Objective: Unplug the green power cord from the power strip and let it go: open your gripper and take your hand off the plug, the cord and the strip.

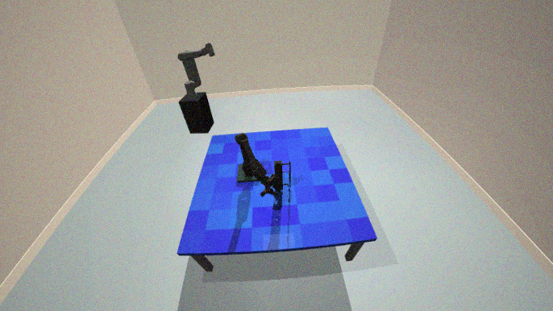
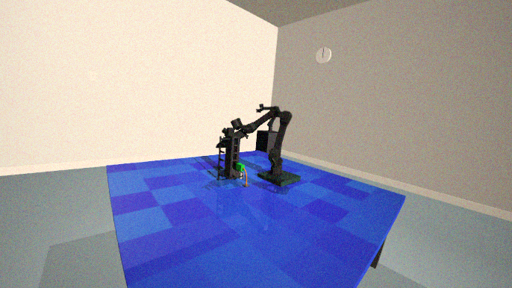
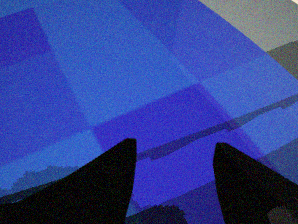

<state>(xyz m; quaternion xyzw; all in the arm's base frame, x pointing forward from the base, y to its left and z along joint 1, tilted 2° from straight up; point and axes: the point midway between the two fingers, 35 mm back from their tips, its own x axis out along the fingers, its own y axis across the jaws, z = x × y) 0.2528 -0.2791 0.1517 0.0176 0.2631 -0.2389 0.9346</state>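
The green plug is 20 mm behind my gripper tip, 260 mm to the left of it and 50 mm below it.
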